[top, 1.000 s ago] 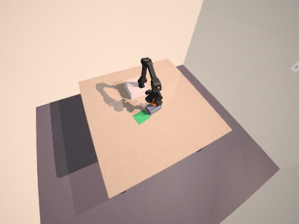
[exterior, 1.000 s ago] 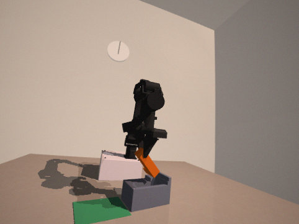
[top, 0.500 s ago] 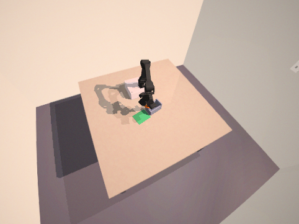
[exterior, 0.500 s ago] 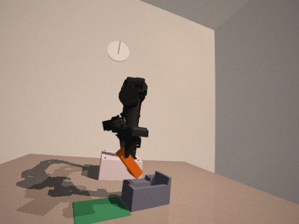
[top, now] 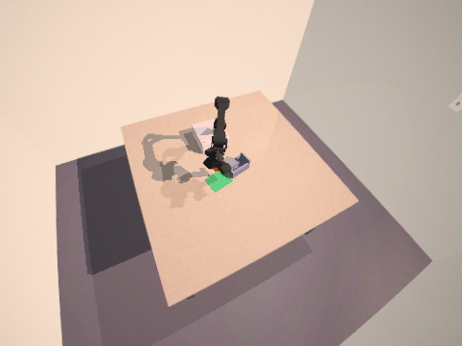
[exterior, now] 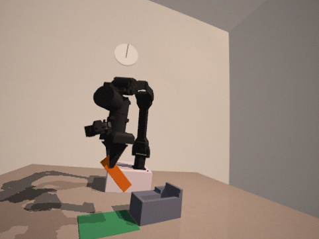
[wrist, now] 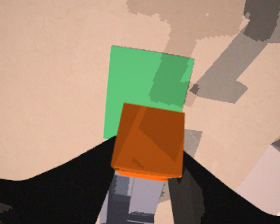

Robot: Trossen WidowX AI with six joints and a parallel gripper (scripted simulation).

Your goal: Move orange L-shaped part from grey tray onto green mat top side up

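The green mat lies 17 cm below my gripper tip and 2 cm to the left of it. The rest, counted from my gripper tip: orange L-shaped part (3 cm to the left, 3 cm below, 2 cm behind).
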